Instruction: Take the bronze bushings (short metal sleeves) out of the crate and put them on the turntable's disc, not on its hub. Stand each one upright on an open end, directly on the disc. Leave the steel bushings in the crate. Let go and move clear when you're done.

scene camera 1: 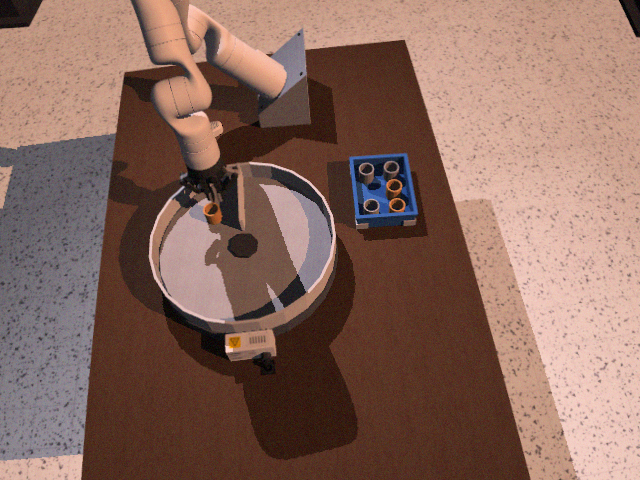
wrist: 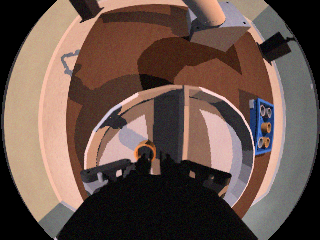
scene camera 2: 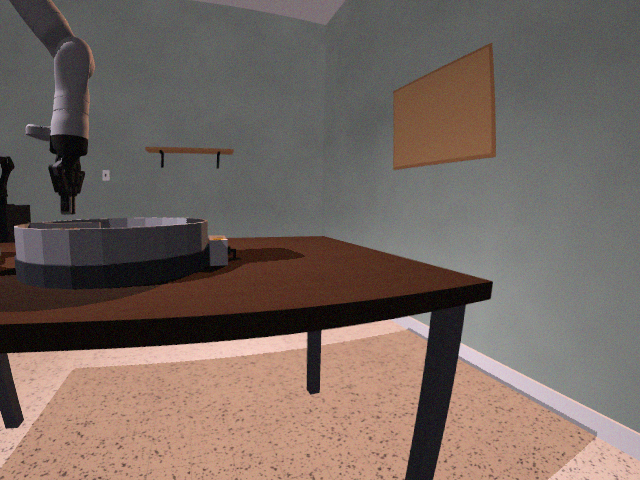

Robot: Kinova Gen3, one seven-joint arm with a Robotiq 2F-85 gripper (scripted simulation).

Note:
I see my gripper (scene camera 2: 68,214) and a blue crate (scene camera 1: 376,189).
My gripper shows as well in the wrist view (wrist: 155,156). The blue crate shows as well in the wrist view (wrist: 256,120).

